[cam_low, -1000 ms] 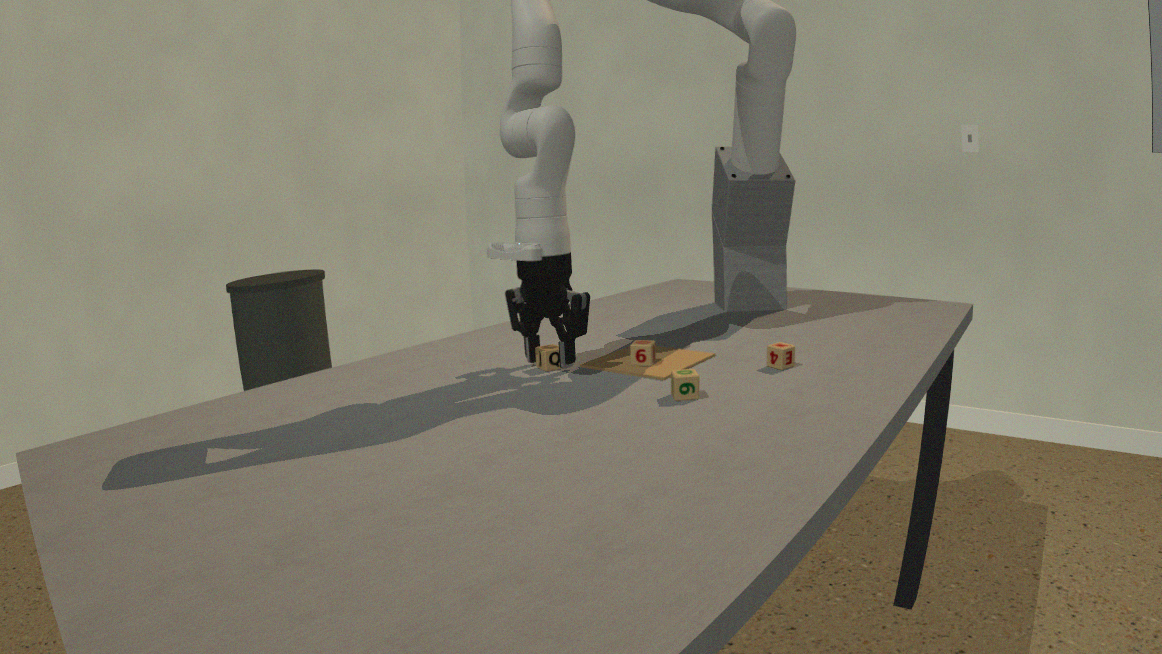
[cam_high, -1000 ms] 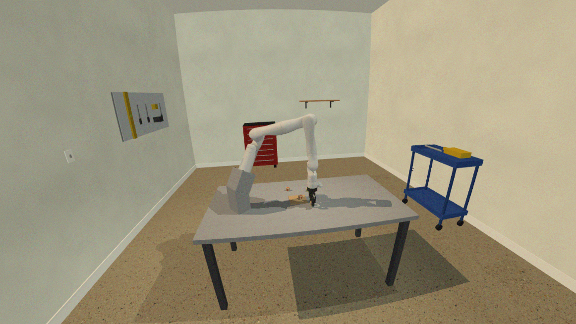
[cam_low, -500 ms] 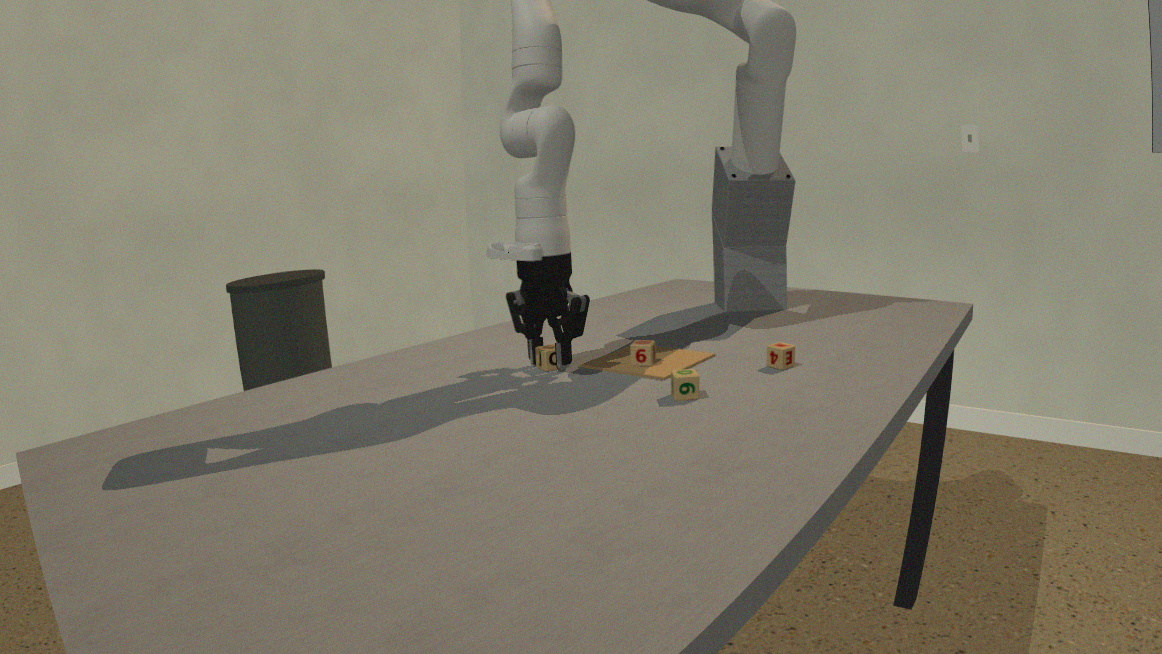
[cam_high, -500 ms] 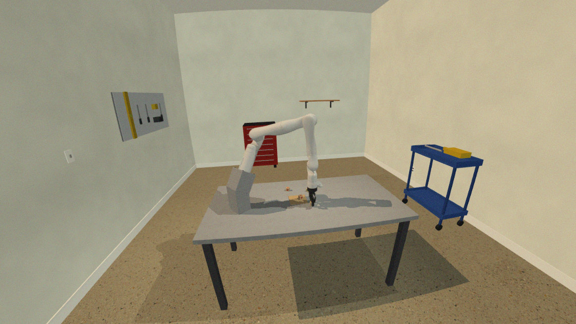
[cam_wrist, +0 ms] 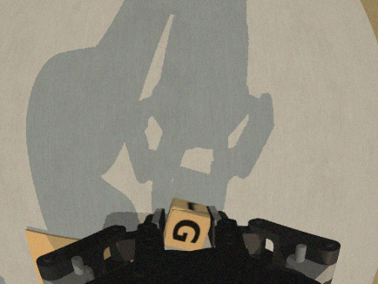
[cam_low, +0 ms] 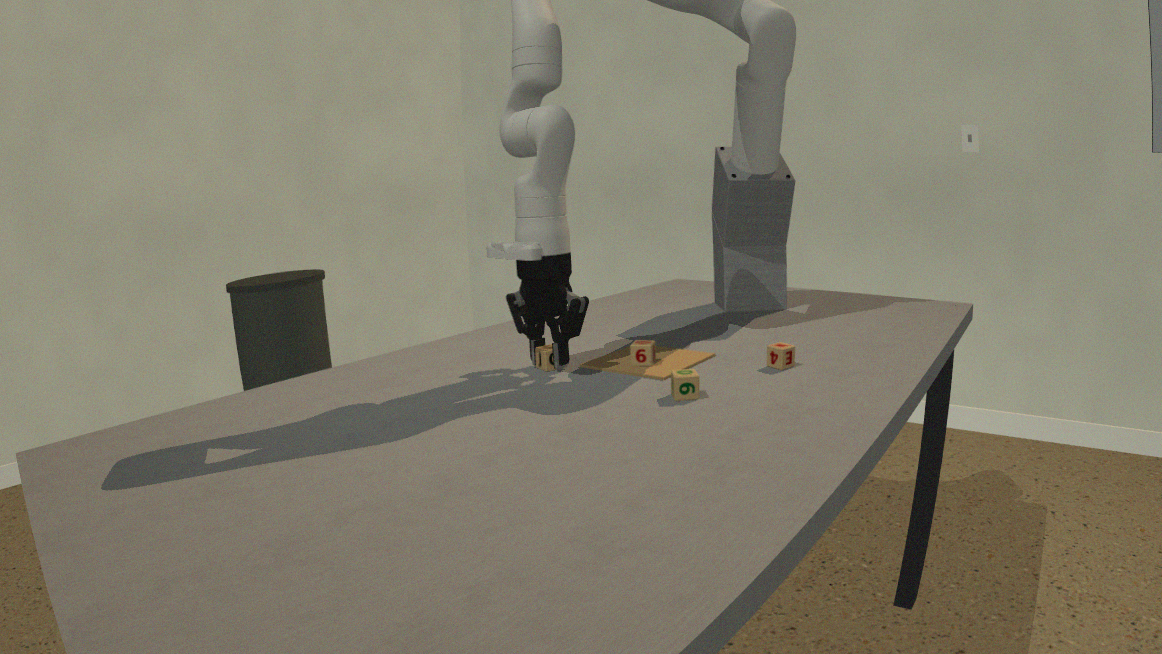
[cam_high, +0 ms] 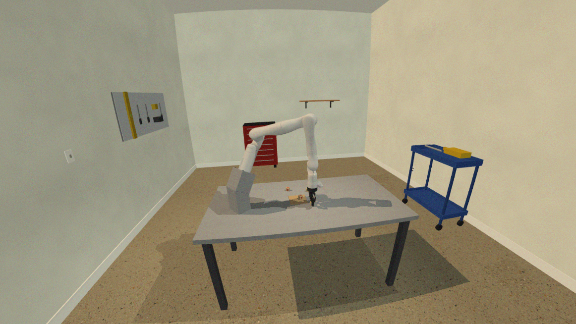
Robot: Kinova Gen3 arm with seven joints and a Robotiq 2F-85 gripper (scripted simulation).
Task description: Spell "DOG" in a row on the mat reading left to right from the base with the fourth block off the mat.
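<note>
Now: the G block 1 cm below my hand. Also, from my hand: O block: 8 cm behind, 10 cm to the left; tan mat: 11 cm behind, 9 cm to the left, 2 cm below; D block: 23 cm to the left, 1 cm below.
</note>
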